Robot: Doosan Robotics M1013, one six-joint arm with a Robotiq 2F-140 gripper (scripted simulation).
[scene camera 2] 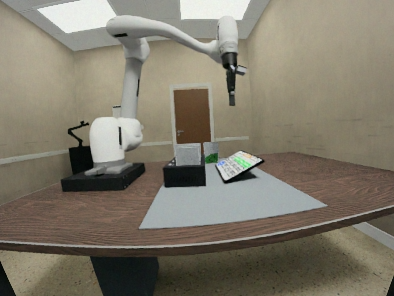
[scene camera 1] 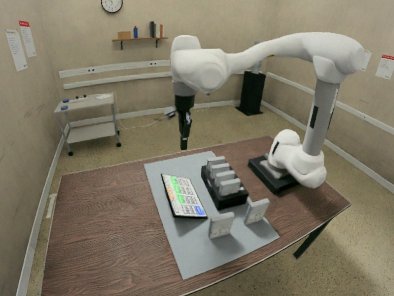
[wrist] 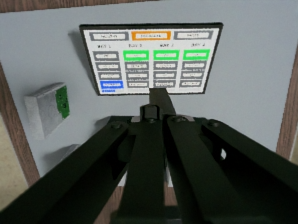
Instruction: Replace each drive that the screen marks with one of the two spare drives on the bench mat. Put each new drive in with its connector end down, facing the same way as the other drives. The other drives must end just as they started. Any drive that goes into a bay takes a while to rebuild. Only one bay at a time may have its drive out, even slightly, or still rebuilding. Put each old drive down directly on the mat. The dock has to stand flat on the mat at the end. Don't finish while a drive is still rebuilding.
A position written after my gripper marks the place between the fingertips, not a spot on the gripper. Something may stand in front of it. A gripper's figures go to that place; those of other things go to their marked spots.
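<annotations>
My gripper (wrist: 157, 101), 0.17 m from the lens. Spare drive (wrist: 48, 108), 0.48 m from the lens.
</annotations>
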